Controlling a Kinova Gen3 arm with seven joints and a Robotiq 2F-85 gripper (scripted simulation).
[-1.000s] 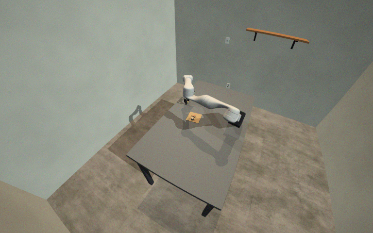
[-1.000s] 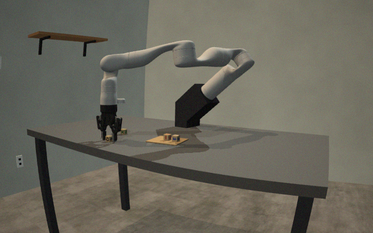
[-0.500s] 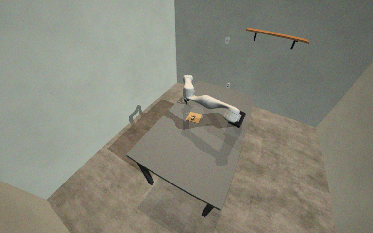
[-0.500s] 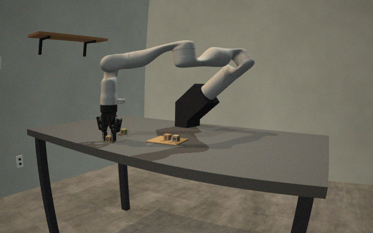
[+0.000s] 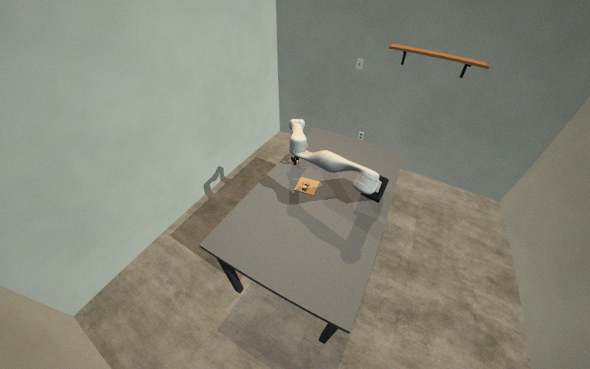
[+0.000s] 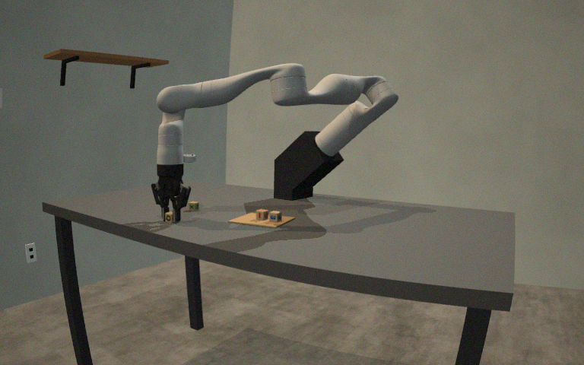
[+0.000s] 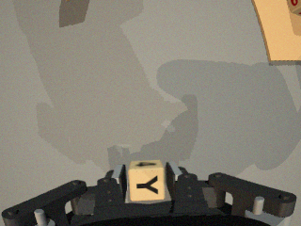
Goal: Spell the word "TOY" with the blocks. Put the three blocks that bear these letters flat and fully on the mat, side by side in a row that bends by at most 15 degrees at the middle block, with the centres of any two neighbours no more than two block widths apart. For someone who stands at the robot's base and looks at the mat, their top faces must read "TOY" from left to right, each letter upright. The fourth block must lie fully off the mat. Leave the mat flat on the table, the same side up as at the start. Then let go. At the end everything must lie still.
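Right now my hand is 20 cm past the block and 16 cm to the right of it. Also, from my hand: tan mat (20 cm behind, 16 cm to the left, 2 cm below).
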